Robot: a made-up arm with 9 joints. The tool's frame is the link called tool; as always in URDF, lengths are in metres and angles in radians. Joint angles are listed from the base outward.
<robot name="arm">
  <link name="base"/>
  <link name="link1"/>
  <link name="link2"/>
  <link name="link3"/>
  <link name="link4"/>
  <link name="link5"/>
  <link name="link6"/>
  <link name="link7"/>
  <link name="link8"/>
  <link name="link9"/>
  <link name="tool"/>
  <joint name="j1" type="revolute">
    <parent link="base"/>
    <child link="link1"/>
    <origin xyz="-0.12 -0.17 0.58"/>
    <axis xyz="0 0 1"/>
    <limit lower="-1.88" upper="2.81"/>
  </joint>
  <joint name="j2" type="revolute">
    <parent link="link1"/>
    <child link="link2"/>
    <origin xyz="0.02 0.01 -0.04"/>
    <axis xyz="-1 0 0"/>
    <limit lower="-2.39" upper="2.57"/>
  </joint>
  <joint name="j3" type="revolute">
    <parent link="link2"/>
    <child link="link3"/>
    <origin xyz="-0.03 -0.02 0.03"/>
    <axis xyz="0 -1 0"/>
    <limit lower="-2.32" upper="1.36"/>
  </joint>
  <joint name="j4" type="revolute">
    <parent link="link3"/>
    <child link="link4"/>
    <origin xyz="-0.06 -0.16 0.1"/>
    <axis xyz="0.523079 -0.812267 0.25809"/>
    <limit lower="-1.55" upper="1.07"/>
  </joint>
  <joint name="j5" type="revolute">
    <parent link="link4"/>
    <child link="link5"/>
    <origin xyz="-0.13 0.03 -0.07"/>
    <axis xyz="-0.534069 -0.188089 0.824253"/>
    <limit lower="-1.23" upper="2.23"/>
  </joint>
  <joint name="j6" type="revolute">
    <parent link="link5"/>
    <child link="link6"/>
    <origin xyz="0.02 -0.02 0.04"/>
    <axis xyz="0 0 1"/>
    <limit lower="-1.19" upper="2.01"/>
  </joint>
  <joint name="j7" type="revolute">
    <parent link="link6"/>
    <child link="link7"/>
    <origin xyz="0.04 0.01 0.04"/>
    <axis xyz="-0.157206 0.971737 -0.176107"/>
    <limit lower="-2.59" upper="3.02"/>
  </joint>
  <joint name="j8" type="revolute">
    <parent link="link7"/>
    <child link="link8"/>
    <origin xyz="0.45 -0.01 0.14"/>
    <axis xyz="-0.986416 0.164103 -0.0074"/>
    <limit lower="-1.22" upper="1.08"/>
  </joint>
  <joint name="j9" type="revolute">
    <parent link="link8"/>
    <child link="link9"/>
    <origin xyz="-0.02 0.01 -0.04"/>
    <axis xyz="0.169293 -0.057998 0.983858"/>
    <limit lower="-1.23" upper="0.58"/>
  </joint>
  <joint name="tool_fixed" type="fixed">
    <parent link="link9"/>
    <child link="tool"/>
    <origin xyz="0.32 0 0.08" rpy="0.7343 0.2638 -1.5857"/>
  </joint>
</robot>
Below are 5 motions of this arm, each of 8 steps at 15 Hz.
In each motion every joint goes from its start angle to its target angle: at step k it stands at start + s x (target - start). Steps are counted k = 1, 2, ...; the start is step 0. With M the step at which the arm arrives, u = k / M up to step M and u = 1 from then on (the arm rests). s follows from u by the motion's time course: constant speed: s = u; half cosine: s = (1 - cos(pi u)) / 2; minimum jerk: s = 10 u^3 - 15 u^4 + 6 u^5.
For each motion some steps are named. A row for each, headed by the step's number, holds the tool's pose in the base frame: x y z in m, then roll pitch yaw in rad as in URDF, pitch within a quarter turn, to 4 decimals.
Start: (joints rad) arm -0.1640 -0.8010 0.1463 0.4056 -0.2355 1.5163 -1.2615 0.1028 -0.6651
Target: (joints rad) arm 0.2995 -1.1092 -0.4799 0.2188 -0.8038 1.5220 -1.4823 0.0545 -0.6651
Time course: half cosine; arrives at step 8
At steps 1, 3, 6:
1: -0.5050 -0.9333 0.8325 -3.1173 0.0681 0.1592
3: -0.2290 -1.0636 0.6785 -2.8250 0.1797 0.4784
6: 0.2277 -1.0007 0.2922 -2.2132 0.2707 1.1537

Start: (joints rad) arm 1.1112 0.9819 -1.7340 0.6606 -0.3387 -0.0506 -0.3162 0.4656 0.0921
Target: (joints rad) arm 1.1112 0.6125 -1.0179 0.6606 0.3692 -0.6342 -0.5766 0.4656 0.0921
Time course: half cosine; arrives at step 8
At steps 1, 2, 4, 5, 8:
1: 0.6388 0.0554 0.6958 0.2207 -0.8672 -1.1466
2: 0.6166 0.1344 0.7093 0.2548 -0.8373 -1.0602
4: 0.4855 0.3486 0.8174 0.4627 -0.7394 -0.8536
5: 0.3852 0.4187 0.9140 0.6258 -0.6889 -0.7828
8: 0.2015 0.4352 1.1070 0.9439 -0.6073 -0.7176

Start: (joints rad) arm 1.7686 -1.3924 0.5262 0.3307 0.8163 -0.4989 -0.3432 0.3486 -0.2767
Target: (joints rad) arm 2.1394 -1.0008 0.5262 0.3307 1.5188 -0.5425 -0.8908 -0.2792 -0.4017
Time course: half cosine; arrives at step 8
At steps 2, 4, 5, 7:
2: 0.6356 -0.3327 0.8360 2.2801 1.2089 0.2610
4: 0.5303 -0.5053 0.9854 2.8383 0.7649 0.8284
5: 0.4748 -0.6050 1.0091 2.9305 0.4769 0.9836
7: 0.4214 -0.7380 0.9757 2.9531 0.0500 1.1838

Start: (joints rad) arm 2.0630 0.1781 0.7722 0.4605 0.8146 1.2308 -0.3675 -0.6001 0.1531
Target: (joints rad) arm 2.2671 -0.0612 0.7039 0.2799 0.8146 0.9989 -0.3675 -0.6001 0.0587
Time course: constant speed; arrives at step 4
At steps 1, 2, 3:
1: -0.2101 -0.9805 0.2697 0.3186 -0.1855 2.7430
2: -0.2175 -0.9943 0.3580 0.4428 -0.2200 2.7099
3: -0.2179 -0.9991 0.4492 0.5694 -0.2409 2.6718

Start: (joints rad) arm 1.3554 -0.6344 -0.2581 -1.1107 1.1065 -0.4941 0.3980 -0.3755 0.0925
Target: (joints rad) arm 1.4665 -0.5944 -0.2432 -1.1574 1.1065 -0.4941 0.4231 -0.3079 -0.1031
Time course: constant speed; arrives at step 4
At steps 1, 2, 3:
1: -0.2849 0.1112 0.0478 -0.4350 0.2706 0.0825
2: -0.2694 0.1021 0.0354 -0.4413 0.1976 0.1140
3: -0.2531 0.0942 0.0246 -0.4470 0.1249 0.1469

